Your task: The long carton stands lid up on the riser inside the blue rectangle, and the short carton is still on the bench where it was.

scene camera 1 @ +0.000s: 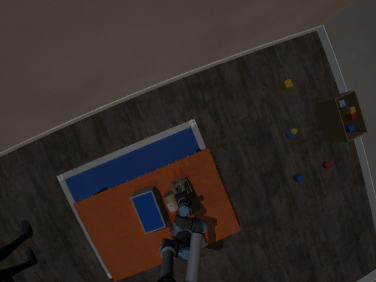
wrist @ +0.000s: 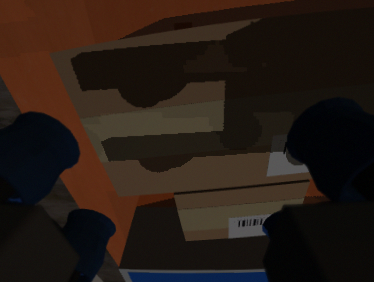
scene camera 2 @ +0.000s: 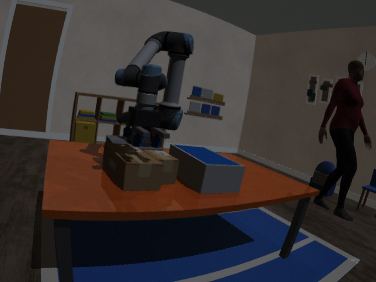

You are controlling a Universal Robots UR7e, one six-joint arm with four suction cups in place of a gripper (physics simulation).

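Where they show: end effector, tool point: (wrist: 183, 190) (scene camera 2: 140, 141); arm's base, origin of the base link: (scene camera 1: 183, 237).
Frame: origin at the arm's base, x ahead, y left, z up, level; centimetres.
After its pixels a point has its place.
The long brown carton (scene camera 2: 134, 170) @[x 52.3, y -18.7, z 0.5 cm] (wrist: 215, 172) @[x 40.3, y -10.6, z 3.2 cm] lies lid up on the orange bench (scene camera 1: 100, 230) @[x 31.7, y 74.3, z -7.3 cm] (scene camera 2: 280, 186) @[x 52.7, y 62.1, z -7.3 cm] (wrist: 30, 60) @[x 63.5, y -21.2, z -7.3 cm]. The short brown carton (scene camera 1: 171, 202) @[x 37.9, y -2.7, z 2.9 cm] (scene camera 2: 168, 167) @[x 44.4, y -1.9, z -0.1 cm] (wrist: 210, 219) @[x 40.6, y -2.6, z 3.2 cm] stands on the bench beside it, between it and the grey riser (scene camera 1: 146, 192) @[x 54.8, y 13.7, z 4.4 cm] (scene camera 2: 215, 179) @[x 55.2, y 14.1, z -1.2 cm] (wrist: 155, 245) @[x 49.6, y 8.6, z 0.8 cm]. The blue rectangle (scene camera 1: 149, 212) @[x 37.2, y 18.0, z 4.7 cm] (scene camera 2: 207, 155) @[x 39.2, y 19.0, z 4.7 cm] (wrist: 200, 277) @[x 41.8, y 11.8, z 4.7 cm] is the riser's top, with a pale border, and bears no carton. My gripper (scene camera 1: 181, 187) (scene camera 2: 147, 140) @[x 43.3, y -14.9, z 9.3 cm] (wrist: 183, 192) @[x 43.3, y -14.9, z 9.3 cm] is over the long carton, cups down, holding nothing. Its shadow falls on the lid. In scene camera 1 the arm hides most of the long carton.
A person (scene camera 1: 25, 240) (scene camera 2: 346, 105) is on the floor beyond the bench. A wooden shelf unit (scene camera 2: 74, 117) stands behind the arm. A box (scene camera 1: 334, 120) with coloured toys stands at the right, with loose toys near it. A blue mat (scene camera 1: 130, 158) lies under the bench.
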